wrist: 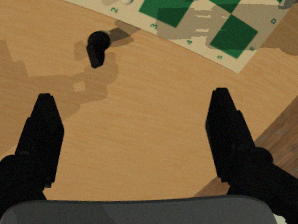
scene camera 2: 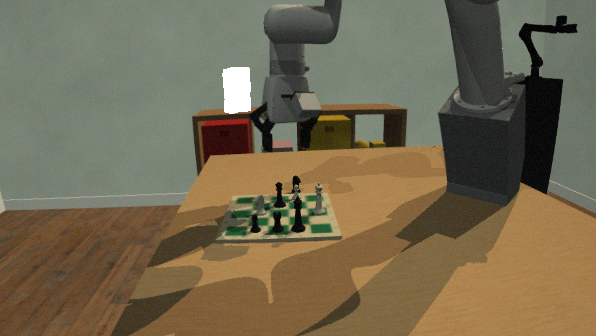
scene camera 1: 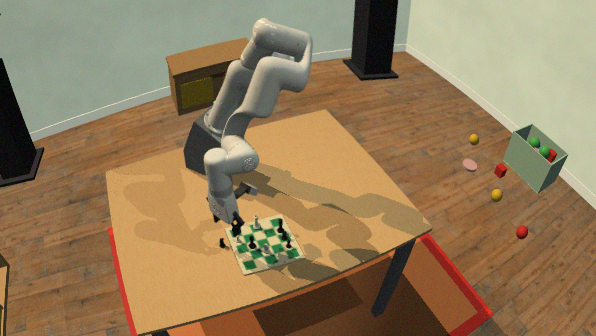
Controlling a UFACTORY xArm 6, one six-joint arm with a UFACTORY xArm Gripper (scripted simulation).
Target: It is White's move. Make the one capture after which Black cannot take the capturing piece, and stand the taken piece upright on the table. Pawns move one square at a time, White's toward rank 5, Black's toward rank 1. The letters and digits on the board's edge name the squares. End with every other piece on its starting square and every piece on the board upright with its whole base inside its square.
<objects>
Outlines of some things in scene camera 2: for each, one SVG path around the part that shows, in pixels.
The gripper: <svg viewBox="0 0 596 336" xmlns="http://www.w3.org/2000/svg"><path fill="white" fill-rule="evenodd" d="M270 74L270 77L265 78L262 106L249 115L254 125L262 132L262 147L267 152L273 151L272 134L270 134L270 131L275 124L299 122L303 127L300 130L300 146L310 148L311 130L313 130L314 125L317 123L322 109L314 92L309 91L307 77L298 74Z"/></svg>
A green-and-cream chessboard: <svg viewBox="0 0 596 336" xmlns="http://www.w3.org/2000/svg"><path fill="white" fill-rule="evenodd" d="M342 234L328 193L321 194L322 207L325 210L325 214L322 215L313 214L313 210L316 207L316 193L299 194L302 201L302 209L300 209L302 224L306 228L304 232L300 233L291 230L295 223L294 199L292 199L294 194L282 194L283 202L286 203L286 206L283 208L274 207L274 203L277 201L277 194L262 195L264 196L264 210L266 214L257 215L257 223L261 228L261 231L258 233L250 231L253 226L252 215L256 214L257 204L254 204L254 200L258 195L232 196L215 241L216 243L331 240L342 239ZM274 212L277 212L277 214L281 212L280 222L284 231L279 233L272 231Z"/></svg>
</objects>
